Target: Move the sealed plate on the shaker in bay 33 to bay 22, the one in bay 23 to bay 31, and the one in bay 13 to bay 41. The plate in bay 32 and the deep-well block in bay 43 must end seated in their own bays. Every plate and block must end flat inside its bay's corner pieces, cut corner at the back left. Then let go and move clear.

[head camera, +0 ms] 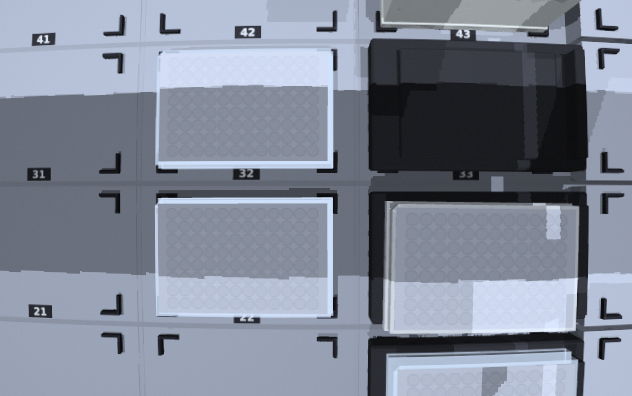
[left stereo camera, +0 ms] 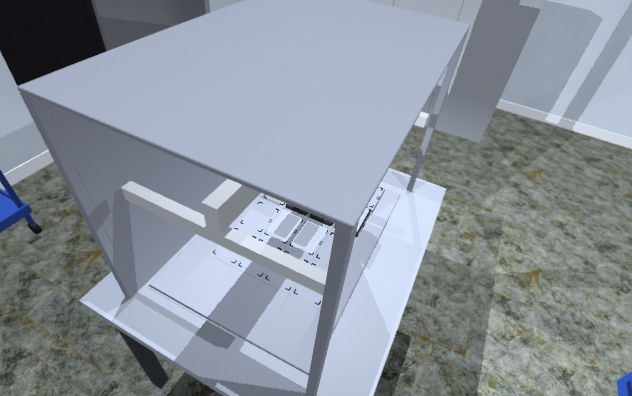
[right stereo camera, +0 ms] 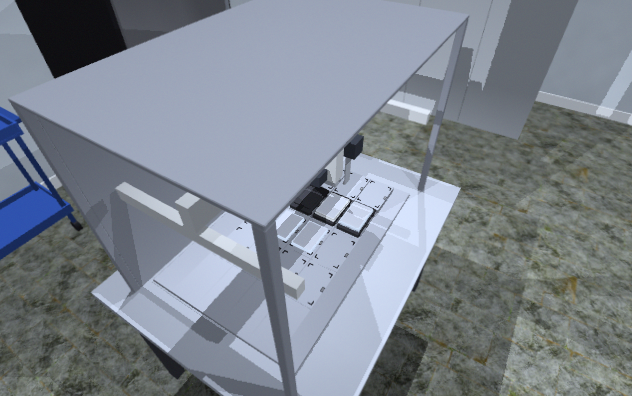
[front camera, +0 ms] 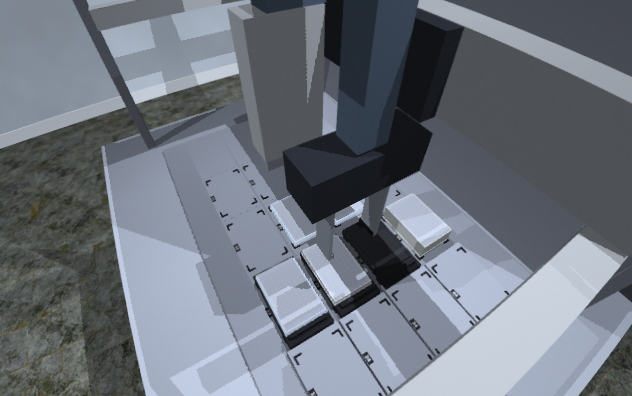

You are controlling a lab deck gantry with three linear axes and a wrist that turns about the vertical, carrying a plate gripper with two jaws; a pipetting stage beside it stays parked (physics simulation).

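Places are measured from the robot's base along level axes (x ahead, y left, z up), in metres.
Pixels of known places: gripper, fingertip midpoint: (front camera: 346, 238); robot's base, origin of the base link: (left stereo camera: 318, 304) (right stereo camera: 311, 304) (front camera: 206, 182).
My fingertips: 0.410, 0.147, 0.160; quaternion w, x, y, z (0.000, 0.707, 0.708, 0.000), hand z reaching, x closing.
Note:
For each thing: its middle in the pictures, then the offset to it from my fingertips, as dx, dy, dz. "pt": a spot on its surface instead.
- bay 33, body centre: (head camera: 480, 105) (front camera: 380, 247) (right stereo camera: 309, 197) -0.014, +0.111, -0.145
- sealed plate, body centre: (head camera: 244, 257) (front camera: 297, 216) (left stereo camera: 309, 236) (right stereo camera: 309, 236) -0.182, +0.003, -0.153
- bay 32, surface spot: (head camera: 245, 125) pt -0.179, +0.096, -0.146
- cream-edged plate, body centre: (head camera: 482, 267) (front camera: 335, 266) (right stereo camera: 332, 206) -0.021, +0.000, -0.131
- pale plate, body centre: (front camera: 290, 293) (right stereo camera: 356, 216) (left stereo camera: 353, 215) -0.018, -0.102, -0.131
- deep-well block, body centre: (front camera: 416, 223) -0.018, +0.217, -0.139
- Bay 31, surface spot: (head camera: 55, 135) pt -0.332, +0.094, -0.160
- bay 41, surface spot: (head camera: 55, 17) pt -0.336, +0.189, -0.160
- enclosure roof, surface spot: (left stereo camera: 250, 100) pt -0.490, +0.019, +0.531
The shaker in bay 33 (front camera: 382, 255) (head camera: 460, 120) is bare. One sealed plate (head camera: 245, 257) lies flat inside bay 22's corner pieces, cut corner at the back left. The plate in bay 32 (head camera: 245, 125) lies flat in its bay. A cream-edged plate (front camera: 337, 275) (head camera: 485, 250) rests on the shaker in bay 23, and a pale plate (front camera: 290, 295) (head camera: 450, 382) on the shaker in bay 13. The deep-well block (front camera: 417, 222) (head camera: 465, 15) stands in bay 43, partly cut off in the head view. My gripper (front camera: 351, 245) is open and empty, its jaws apart above the deck.
Bay 31 (head camera: 55, 135) and bay 41 (head camera: 55, 17) show no plate in the visible parts; both are cut off at the head view's left edge. The grey pipetting stage (front camera: 280, 95) stands beside the gripper. The enclosure roof (left stereo camera: 250, 100) (right stereo camera: 240, 100) hides part of the deck.

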